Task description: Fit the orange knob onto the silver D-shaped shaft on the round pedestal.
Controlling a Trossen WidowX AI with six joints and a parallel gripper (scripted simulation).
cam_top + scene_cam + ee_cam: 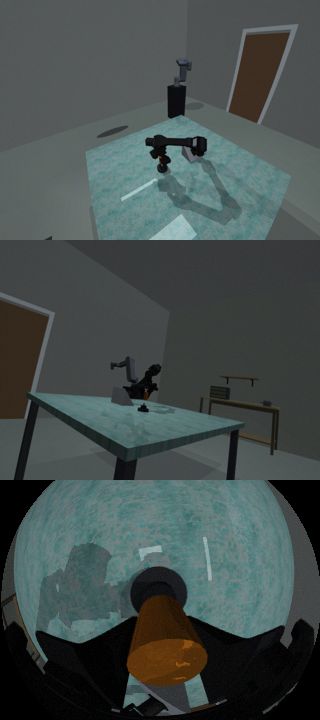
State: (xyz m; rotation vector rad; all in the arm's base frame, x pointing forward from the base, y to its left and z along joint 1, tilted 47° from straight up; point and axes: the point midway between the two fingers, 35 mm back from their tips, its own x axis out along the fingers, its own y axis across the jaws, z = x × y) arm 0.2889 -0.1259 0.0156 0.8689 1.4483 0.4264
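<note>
Right now the orange knob is 4 cm above my gripper tip. From my gripper tip the other things lie so: round black pedestal: 6 cm below.
</note>
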